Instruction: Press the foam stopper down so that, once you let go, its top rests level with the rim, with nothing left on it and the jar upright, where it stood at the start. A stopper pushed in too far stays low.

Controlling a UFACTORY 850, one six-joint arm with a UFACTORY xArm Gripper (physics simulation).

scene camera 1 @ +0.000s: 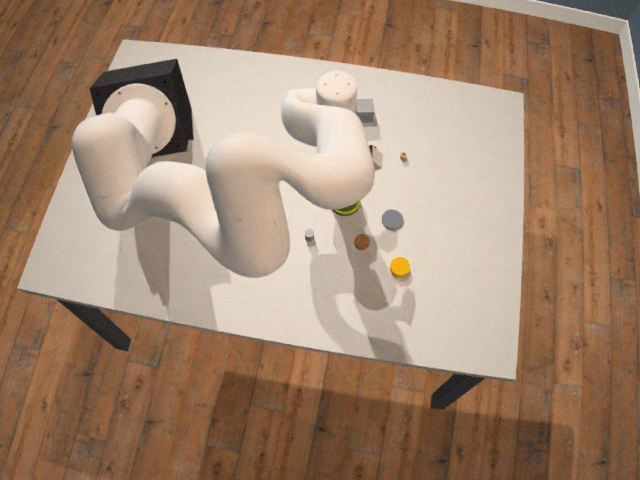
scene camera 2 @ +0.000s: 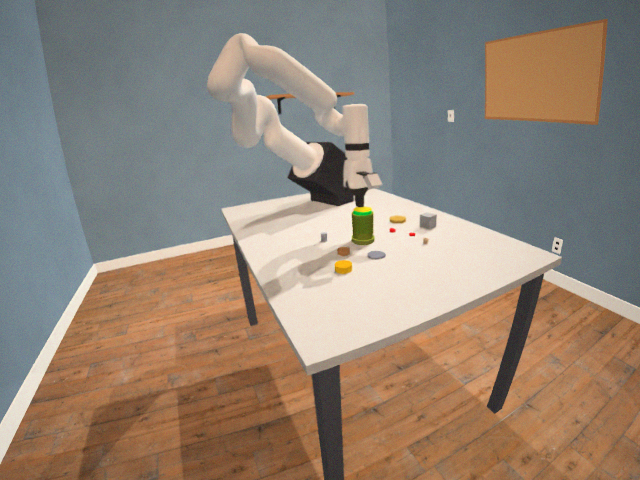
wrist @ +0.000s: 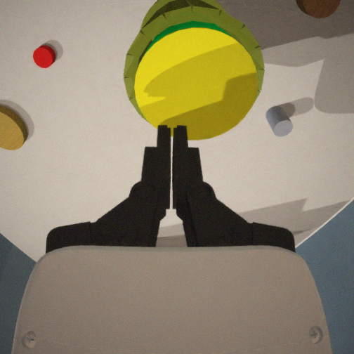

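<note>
The olive-green jar (scene camera 1: 346, 209) (scene camera 2: 362, 227) (wrist: 129, 75) stands upright on the table; the arm covers most of it in scene camera 1. The foam stopper (scene camera 2: 363, 209) (wrist: 200, 75) has a yellow top, which shows above a bright green band at the jar's mouth. Its exact height against the rim is hard to tell. My gripper (scene camera 2: 360, 205) (wrist: 171, 143) is shut and empty, pointing down. Its fingertips overlap the near edge of the yellow top in the wrist view and are at or just above it in scene camera 2; contact cannot be told. The arm hides the fingertips in scene camera 1.
A small grey cylinder (scene camera 1: 309, 235) (scene camera 2: 323, 237) (wrist: 279, 121), brown disc (scene camera 1: 361, 241) (scene camera 2: 343, 251), blue-grey disc (scene camera 1: 392, 220) (scene camera 2: 376, 255) and orange-yellow disc (scene camera 1: 400, 267) (scene camera 2: 343, 267) lie around the jar. A tan disc (scene camera 2: 397, 219) (wrist: 11, 129), red pieces (scene camera 2: 392, 230) (wrist: 44, 56) and grey cube (scene camera 1: 364, 110) (scene camera 2: 428, 220) lie beyond.
</note>
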